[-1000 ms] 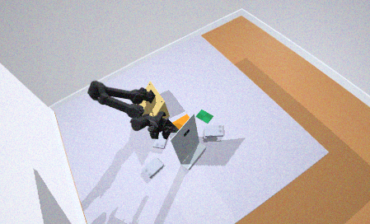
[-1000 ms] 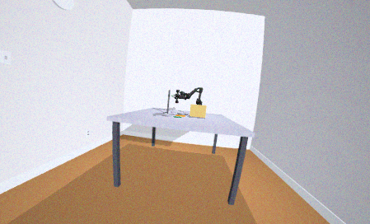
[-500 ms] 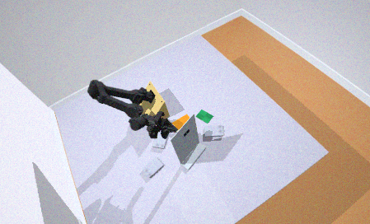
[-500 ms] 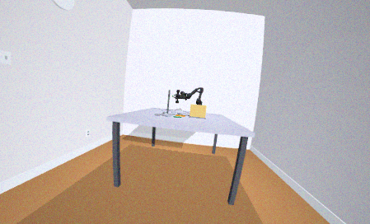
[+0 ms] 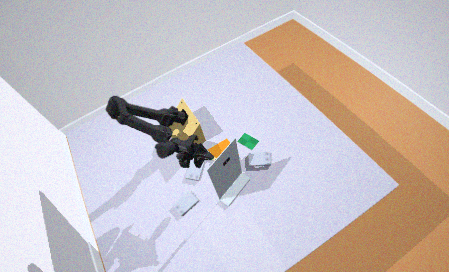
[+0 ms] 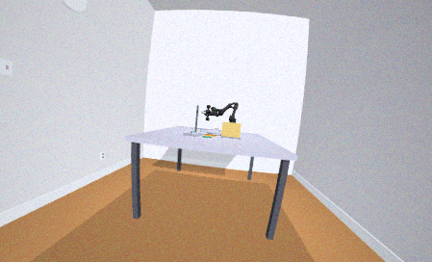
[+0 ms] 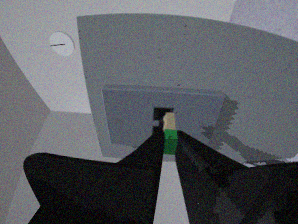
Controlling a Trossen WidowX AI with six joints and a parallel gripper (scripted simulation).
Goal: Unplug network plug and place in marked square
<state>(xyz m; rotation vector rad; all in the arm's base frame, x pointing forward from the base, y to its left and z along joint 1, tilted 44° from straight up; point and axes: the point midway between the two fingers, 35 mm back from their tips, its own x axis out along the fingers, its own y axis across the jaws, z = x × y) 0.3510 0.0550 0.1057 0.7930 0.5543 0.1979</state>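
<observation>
The orange square is 14 cm behind my gripper tip, 9 cm to the left of it and 24 cm below it. Round my gripper tip: green plug: 1 cm ahead; upright panel: 5 cm ahead, 3 cm to the left, 10 cm below.
</observation>
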